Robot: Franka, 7 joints.
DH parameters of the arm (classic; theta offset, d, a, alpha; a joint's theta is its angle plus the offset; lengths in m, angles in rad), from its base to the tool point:
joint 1: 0 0.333 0 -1.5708
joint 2: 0 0 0 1.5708
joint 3: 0 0.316 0.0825 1.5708
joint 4: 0 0 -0.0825 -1.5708
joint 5: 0 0.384 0 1.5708
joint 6: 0 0 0.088 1.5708
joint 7: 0 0.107 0 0
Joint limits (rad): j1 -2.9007..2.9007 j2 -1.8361..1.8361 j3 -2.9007..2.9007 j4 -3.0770..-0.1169 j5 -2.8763..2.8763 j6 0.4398..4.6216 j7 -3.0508..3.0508
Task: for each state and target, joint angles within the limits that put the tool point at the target. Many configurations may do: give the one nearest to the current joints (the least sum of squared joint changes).
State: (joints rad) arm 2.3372 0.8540 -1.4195 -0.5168 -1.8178 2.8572 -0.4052
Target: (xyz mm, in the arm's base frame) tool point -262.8 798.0 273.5
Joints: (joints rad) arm 2.2279 1.4560 -1.2293 -0.5998 -1.7974 2.8141 -0.4052
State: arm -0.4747 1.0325 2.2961 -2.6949 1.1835 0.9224 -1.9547
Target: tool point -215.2 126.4 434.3
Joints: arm -0.3055 0.6801 2.4211 -2.8620 1.1799 1.1073 -1.9547
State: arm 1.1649 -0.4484 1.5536 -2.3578 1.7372 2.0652 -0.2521
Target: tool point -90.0 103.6 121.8
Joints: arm 0.8900 -0.7447 1.8633 -3.0770 1.2063 1.7744 -0.2521
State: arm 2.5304 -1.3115 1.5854 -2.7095 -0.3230 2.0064 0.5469
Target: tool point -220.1 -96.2 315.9
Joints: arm 2.7497 -1.3348 1.5913 -2.9522 -0.2960 1.7580 0.5469
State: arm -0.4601 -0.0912 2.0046 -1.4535 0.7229 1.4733 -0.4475
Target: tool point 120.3 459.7 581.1
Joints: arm -0.6526 0.1889 1.8922 -1.7624 0.6086 1.1301 -0.4475
